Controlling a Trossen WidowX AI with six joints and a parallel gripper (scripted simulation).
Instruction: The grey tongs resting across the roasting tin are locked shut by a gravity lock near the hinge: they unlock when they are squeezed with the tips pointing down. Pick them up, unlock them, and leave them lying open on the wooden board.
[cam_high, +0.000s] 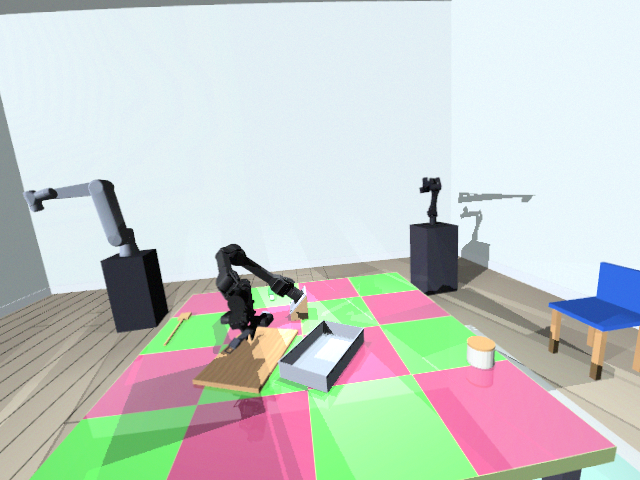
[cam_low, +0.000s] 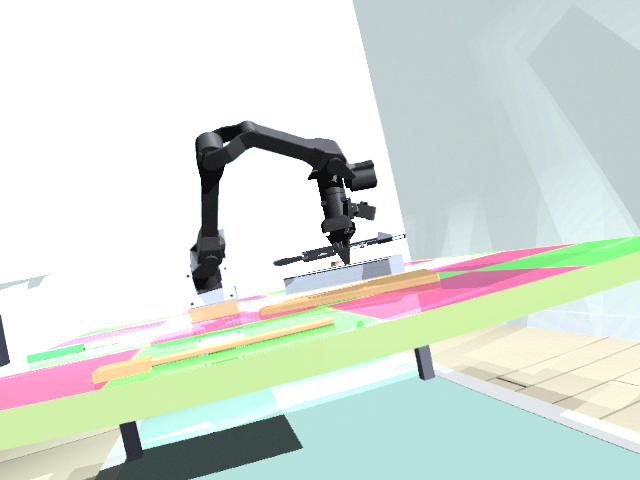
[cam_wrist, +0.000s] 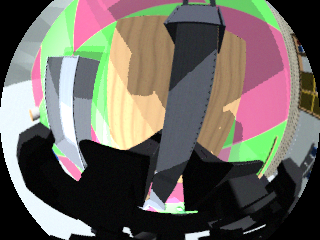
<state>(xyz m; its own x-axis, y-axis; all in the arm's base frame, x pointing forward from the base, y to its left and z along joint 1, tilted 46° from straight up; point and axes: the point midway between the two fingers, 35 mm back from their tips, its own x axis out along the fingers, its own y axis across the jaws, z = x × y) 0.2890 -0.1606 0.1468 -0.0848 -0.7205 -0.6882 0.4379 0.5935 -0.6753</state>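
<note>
Now: gripper tip 60 mm above the wooden board. The rest, counted from my gripper tip: tan lid (740 mm to the left, 270 mm ahead, 30 mm below); roasting tin (260 mm to the left, 90 mm ahead, 40 mm below).
</note>
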